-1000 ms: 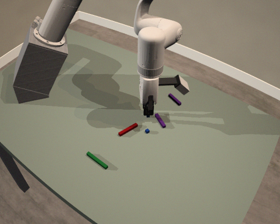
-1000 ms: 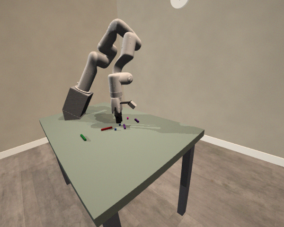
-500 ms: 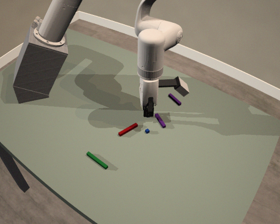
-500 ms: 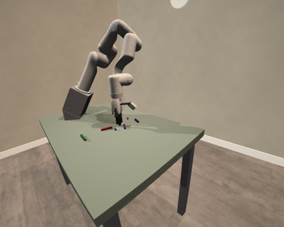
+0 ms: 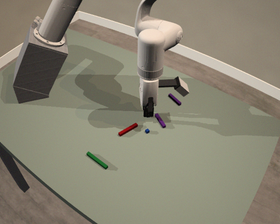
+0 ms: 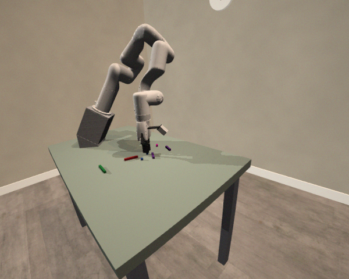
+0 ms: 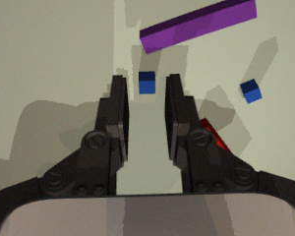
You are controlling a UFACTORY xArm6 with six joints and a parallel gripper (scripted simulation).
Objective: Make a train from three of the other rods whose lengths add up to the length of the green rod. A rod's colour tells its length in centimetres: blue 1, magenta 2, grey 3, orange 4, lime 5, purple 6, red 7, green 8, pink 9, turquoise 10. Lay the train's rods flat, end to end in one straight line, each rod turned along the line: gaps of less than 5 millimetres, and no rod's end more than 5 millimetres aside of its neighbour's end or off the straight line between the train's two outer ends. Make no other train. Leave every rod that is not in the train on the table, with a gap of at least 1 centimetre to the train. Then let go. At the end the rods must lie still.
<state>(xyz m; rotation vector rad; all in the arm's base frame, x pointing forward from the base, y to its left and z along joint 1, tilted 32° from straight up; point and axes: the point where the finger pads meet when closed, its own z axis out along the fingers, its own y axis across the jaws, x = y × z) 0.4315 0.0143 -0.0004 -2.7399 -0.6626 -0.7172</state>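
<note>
The purple rod lies 50 mm ahead of my hand and 30 mm below it. Also, from my hand: red rod: 90 mm to the right, 30 mm below, 30 mm behind; then green rod: 240 mm to the right, 50 mm behind, 30 mm below; then magenta rod: 110 mm to the left, 40 mm behind, 30 mm below.
</note>
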